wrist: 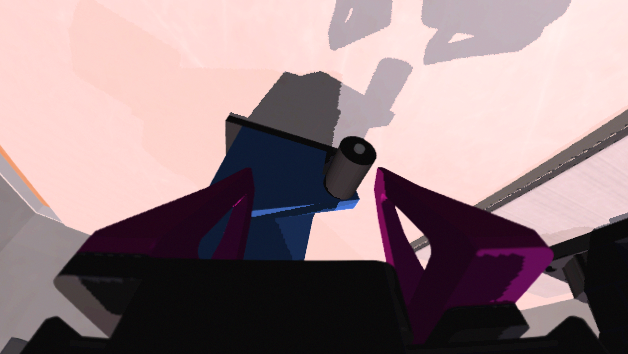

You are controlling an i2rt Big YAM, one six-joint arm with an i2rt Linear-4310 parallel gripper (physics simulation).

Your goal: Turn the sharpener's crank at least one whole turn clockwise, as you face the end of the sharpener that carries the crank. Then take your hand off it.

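Frame: origin at the arm's base, x ahead, y left, z up, level; metres.
Seen in the pictures: gripper, fingertip midpoint: (pixel 314 178); arm's base at its link origin: (pixel 604 246).
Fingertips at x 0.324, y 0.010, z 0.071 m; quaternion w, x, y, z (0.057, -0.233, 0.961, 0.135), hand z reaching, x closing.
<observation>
Offsets run from my fingertips to a thing's top centre. "*": to the spot under its first point. Level surfaces: height alone.
The blue sharpener {* dx +0.009, dy +0.057, dz -0.046 m} (pixel 282 167) shows in the middle of the wrist view, partly hidden by the left finger and the gripper body. A thin black crank arm (pixel 280 132) runs along its upper edge, sloping down to the right. The crank's dark cylindrical knob {dx -0.023, dy +0.008, dz -0.014 m} (pixel 345 172) is at the arm's right end, with its round end face tilted up. My gripper (pixel 314 178) is open, its magenta fingers wide apart. In the view the knob appears between the fingertips, nearer the right one, with a visible gap. Nothing is held.
The sharpener stands over a pale pink surface {dz -0.085 m} (pixel 165 120). Dark shadows of the sharpener, the knob and the fingers fall across it toward the top. A long grey edge (pixel 555 162) runs diagonally at the right. Dark equipment (pixel 610 280) shows at the lower right, and a grey surface (pixel 30 255) at the left.
</observation>
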